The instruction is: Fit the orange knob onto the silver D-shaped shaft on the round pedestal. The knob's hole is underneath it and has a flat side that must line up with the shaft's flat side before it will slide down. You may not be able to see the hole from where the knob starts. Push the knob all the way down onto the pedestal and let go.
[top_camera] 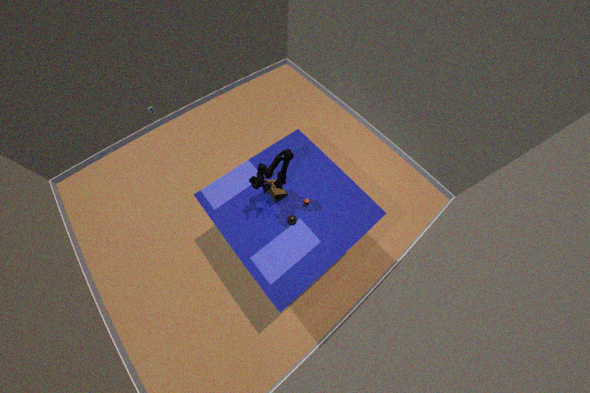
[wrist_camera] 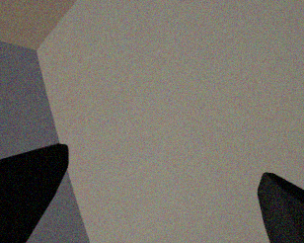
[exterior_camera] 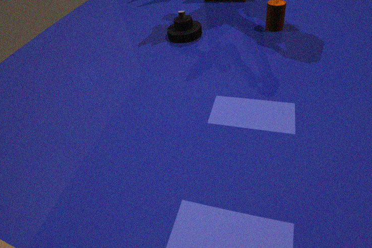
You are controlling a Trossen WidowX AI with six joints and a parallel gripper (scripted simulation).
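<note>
My gripper tip is now 34 cm to the right of the orange knob, 30 cm above it and 20 cm short of it. Also, from my gripper tip: round pedestal: 31 cm below, 26 cm ahead, 13 cm to the left.
</note>
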